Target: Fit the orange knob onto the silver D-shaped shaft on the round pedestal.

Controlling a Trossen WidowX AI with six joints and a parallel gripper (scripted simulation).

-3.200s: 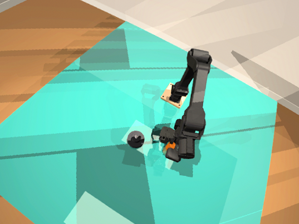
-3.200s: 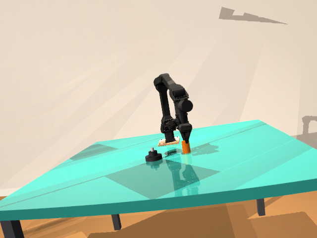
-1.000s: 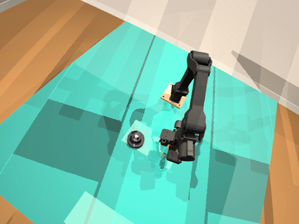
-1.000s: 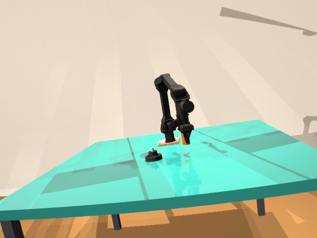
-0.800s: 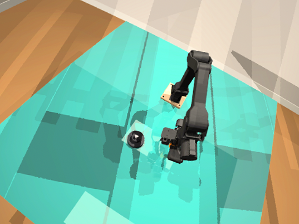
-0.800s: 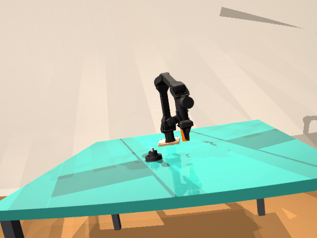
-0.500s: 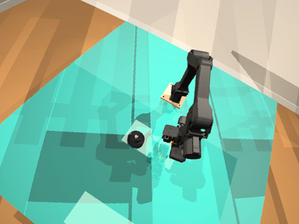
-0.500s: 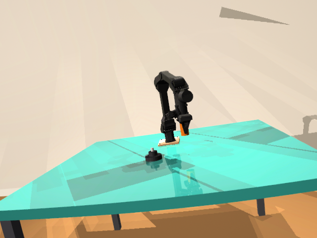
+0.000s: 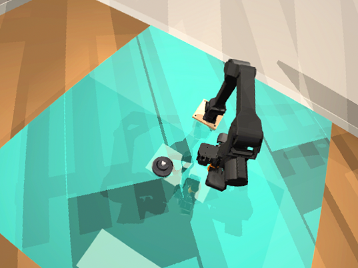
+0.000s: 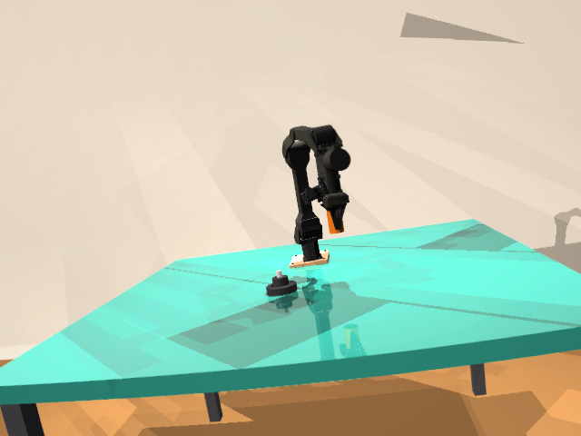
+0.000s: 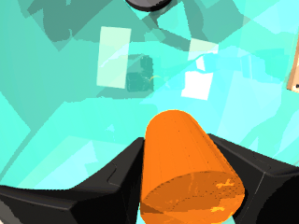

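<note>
The round black pedestal is 2 cm ahead of my gripper tip, 17 cm to the right of it and 11 cm below it. Round my gripper tip: orange knob 3 cm above.
</note>
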